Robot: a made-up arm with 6 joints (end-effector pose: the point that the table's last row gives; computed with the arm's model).
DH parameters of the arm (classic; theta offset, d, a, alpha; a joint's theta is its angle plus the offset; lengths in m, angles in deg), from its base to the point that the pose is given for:
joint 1: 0 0.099 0 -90
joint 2: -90 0 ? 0
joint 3: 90 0.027 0 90
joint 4: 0 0.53 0 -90
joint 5: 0 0 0 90
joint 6: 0 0.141 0 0
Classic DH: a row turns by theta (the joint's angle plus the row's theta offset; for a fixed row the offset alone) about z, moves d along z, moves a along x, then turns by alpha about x.
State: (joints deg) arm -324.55 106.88 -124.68 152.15 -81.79 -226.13
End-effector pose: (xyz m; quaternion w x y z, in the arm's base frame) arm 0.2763 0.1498 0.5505 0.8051 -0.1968 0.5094 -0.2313
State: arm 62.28 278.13 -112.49 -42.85 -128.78 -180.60
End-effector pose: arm -0.1773 -0.1187 -0.2553 0.7164 -0.1479 -0.3223 -0.6009
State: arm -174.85 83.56 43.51 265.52 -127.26 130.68
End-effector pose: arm -0.7107 -0.2035 -0.1335 0.7959 0.5197 0.2688 0.1557
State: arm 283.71 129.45 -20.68 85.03 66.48 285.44
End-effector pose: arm 0.3514 -0.7832 -0.3411 0.6177 0.2549 0.7327 0.1290
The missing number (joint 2, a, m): 0.379
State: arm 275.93 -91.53 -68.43 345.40 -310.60 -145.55
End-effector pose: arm -0.0712 0.6856 -0.4597 0.2078 -0.5224 0.6379 0.5263
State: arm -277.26 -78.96 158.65 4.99 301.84 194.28
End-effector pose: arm 0.0090 0.2018 0.3971 0.7456 -0.1771 -0.0714 -0.6385
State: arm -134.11 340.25 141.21 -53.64 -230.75 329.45
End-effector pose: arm -0.1928 -0.1113 0.1704 0.5150 -0.5908 -0.4262 -0.4517
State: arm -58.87 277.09 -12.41 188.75 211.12 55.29
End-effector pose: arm -0.3760 0.6962 0.1795 0.0683 0.2984 -0.3420 0.8884
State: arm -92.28 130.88 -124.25 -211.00 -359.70 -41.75
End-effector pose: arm 0.0129 -0.3642 0.5175 0.9899 0.0550 -0.0081 0.1301
